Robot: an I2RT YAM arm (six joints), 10 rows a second.
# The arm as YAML. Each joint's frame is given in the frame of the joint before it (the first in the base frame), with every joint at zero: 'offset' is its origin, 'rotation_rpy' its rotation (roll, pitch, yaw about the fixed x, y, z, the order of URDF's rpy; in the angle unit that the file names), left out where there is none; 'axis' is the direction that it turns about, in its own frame. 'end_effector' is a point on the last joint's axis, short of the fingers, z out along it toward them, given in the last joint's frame.
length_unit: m
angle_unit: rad
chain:
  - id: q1
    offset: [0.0, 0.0, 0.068]
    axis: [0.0, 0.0, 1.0]
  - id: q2
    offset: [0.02, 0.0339, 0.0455]
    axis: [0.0, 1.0, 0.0]
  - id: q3
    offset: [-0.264, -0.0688, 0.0]
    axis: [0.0, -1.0, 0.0]
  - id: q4
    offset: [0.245, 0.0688, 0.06]
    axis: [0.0, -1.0, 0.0]
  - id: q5
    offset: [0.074, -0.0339, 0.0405]
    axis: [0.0, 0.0, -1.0]
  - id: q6
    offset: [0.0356, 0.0, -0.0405]
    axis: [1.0, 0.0, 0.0]
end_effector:
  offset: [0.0, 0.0, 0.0]
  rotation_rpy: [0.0, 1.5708, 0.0]
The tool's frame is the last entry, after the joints.
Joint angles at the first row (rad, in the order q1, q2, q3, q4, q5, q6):
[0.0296, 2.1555, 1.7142, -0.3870, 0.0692, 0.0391]
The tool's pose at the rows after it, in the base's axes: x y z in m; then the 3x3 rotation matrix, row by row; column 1 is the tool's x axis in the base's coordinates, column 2 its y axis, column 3 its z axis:
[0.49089 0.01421 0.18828], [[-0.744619 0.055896 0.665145], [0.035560 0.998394 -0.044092], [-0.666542 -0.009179 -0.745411]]
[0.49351 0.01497 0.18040], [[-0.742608 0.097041 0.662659], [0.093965 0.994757 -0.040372], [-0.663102 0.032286 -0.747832]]
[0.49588 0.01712 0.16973], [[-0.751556 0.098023 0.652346], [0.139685 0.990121 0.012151], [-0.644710 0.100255 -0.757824]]
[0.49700 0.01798 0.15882], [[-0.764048 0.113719 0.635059], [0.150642 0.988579 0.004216], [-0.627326 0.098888 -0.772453]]
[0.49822 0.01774 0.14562], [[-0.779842 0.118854 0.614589], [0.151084 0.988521 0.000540], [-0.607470 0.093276 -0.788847]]
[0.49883 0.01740 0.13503], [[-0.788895 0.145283 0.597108], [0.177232 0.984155 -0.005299], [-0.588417 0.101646 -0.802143]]
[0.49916 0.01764 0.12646], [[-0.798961 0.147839 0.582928], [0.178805 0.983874 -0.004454], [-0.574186 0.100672 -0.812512]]
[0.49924 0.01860 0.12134], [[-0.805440 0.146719 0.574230], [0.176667 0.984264 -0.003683], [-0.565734 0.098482 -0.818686]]
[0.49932 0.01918 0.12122], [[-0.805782 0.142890 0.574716], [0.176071 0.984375 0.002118], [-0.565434 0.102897 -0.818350]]
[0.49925 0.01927 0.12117], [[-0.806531 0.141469 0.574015], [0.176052 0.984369 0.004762], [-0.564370 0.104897 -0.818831]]
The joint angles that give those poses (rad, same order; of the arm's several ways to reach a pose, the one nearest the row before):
[0.0338, 2.1887, 1.7141, -0.3691, 0.0666, 0.0608]
[0.0349, 2.2078, 1.7142, -0.3534, 0.0635, 0.1204]
[0.0353, 2.2318, 1.7142, -0.3424, 0.0109, 0.1669]
[0.0376, 2.2547, 1.7141, -0.3424, 0.0196, 0.1802]
[0.0372, 2.2825, 1.7141, -0.3408, 0.0223, 0.1810]
[0.0368, 2.3047, 1.7142, -0.3409, 0.0273, 0.2077]
[0.0372, 2.3226, 1.7142, -0.3405, 0.0261, 0.2100]
[0.0391, 2.3333, 1.7142, -0.3405, 0.0261, 0.2096]
[0.0399, 2.3337, 1.7141, -0.3393, 0.0208, 0.2096]
[0.0399, 2.3337, 1.7141, -0.3401, 0.0181, 0.2096]

